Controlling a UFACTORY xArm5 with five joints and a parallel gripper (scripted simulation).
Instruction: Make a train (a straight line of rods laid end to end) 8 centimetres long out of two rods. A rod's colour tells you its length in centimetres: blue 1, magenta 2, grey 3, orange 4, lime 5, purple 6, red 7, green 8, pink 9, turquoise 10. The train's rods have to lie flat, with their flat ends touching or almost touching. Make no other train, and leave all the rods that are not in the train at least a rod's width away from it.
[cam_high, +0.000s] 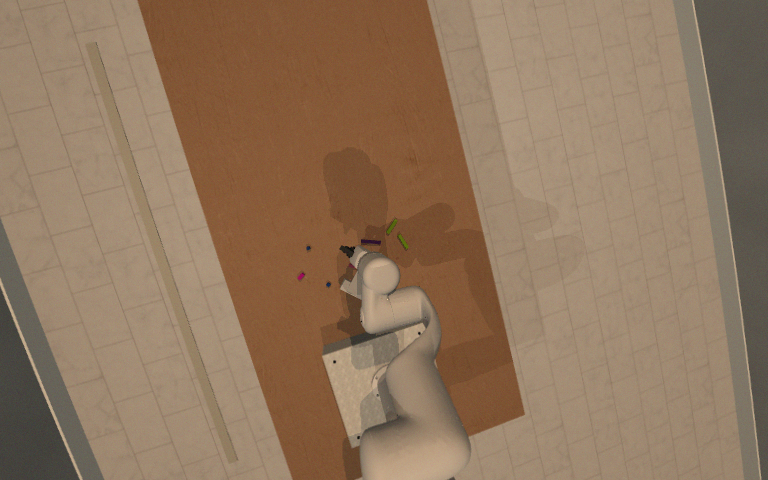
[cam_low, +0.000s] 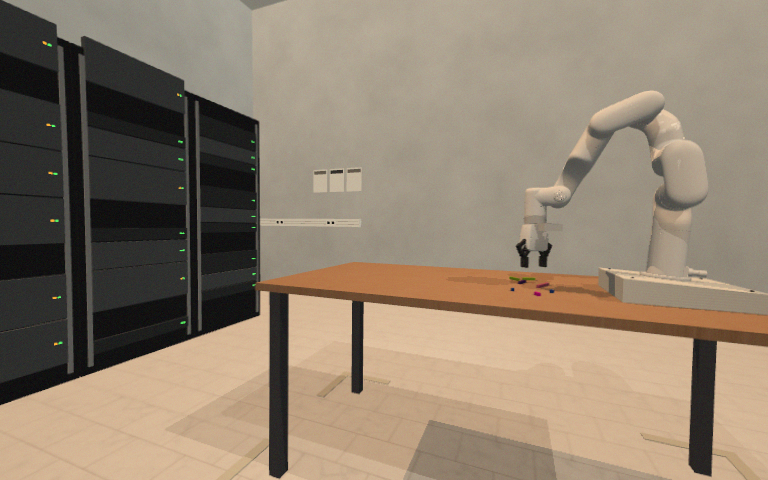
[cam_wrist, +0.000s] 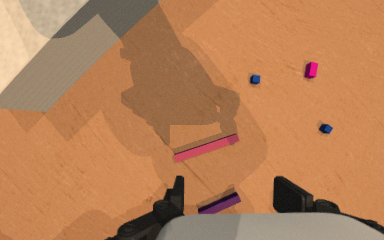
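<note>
Now: the magenta rod 4 cm behind my hand, 19 cm to the left of it and 7 cm below it. The rest, counted from my hand: blue rod (4 cm ahead, 16 cm to the left, 7 cm below); purple rod (4 cm ahead, 2 cm to the right, 7 cm below); pink rod (3 cm behind, 7 cm below).
</note>
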